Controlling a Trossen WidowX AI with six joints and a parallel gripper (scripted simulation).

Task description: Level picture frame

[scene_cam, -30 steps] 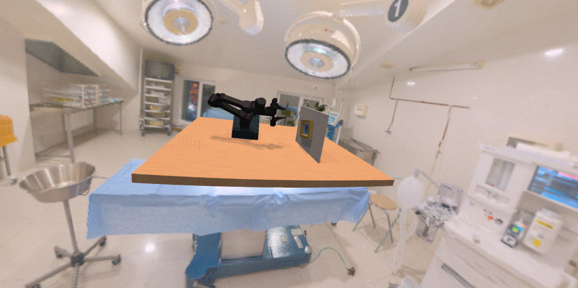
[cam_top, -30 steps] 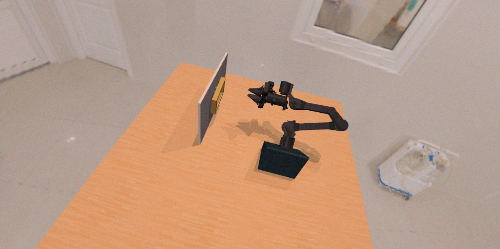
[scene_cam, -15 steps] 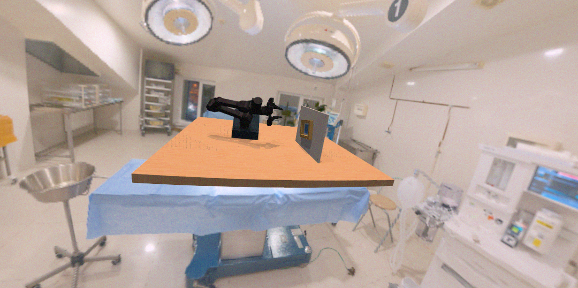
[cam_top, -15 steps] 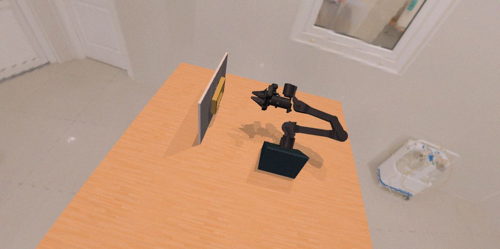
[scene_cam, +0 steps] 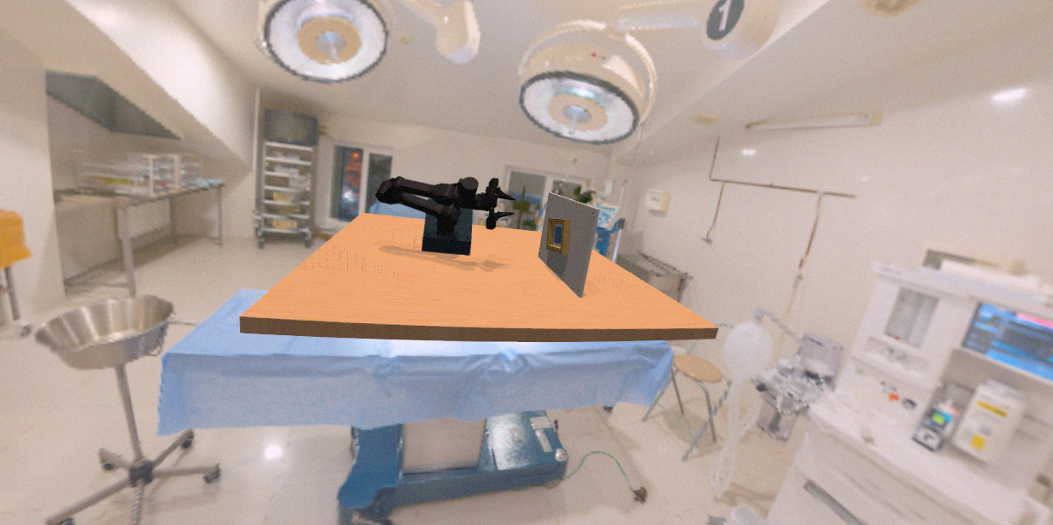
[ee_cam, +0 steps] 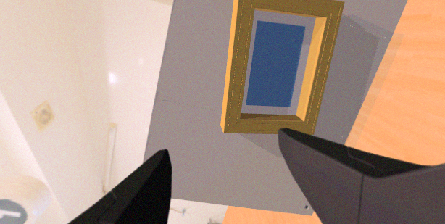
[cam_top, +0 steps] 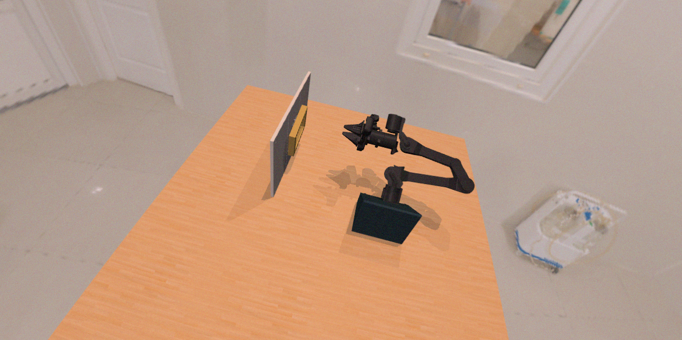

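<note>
Right now my gripper tip is 190 mm short of the picture frame, 90 mm above it and 10 mm to the left of it. Also, from my gripper tip: grey wall panel (200 mm ahead, 90 mm below, 10 mm to the right).
</note>
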